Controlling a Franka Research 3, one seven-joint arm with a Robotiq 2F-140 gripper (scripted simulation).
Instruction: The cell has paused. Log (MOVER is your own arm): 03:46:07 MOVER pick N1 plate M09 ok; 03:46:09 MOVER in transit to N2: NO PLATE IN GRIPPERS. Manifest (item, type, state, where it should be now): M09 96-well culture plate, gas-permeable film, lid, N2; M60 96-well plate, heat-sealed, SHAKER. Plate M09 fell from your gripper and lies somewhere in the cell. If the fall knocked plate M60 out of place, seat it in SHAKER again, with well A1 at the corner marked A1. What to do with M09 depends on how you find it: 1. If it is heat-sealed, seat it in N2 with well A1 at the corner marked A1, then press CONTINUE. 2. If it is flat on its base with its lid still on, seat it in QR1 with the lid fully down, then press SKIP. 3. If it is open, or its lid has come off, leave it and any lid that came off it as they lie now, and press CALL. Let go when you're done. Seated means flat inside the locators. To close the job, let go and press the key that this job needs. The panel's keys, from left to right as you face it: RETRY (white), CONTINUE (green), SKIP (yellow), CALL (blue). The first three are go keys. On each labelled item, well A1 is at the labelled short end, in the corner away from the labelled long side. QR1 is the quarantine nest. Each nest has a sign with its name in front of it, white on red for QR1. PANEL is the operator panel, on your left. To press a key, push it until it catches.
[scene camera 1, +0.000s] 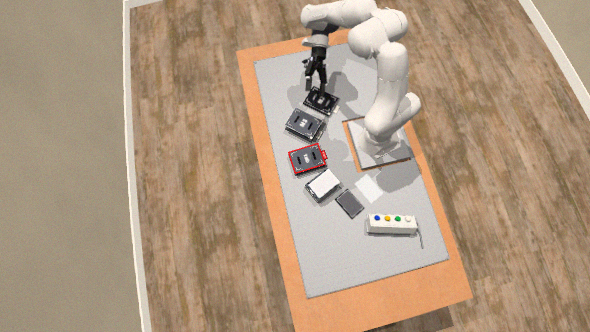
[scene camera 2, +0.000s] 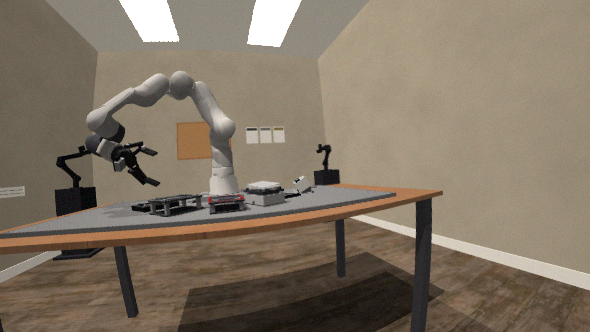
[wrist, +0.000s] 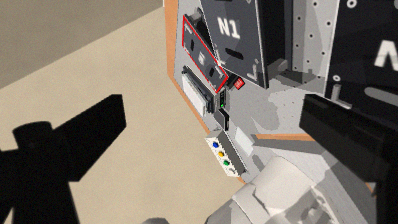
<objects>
My gripper (wrist: 212, 110): 0.15 m from the lens. An operator panel (wrist: 218, 135): 0.80 m from the lens. A QR1 nest (wrist: 215, 80) is 0.46 m from the lens. The marked spots on the operator panel and the QR1 nest are 0.38 m apart.
</objects>
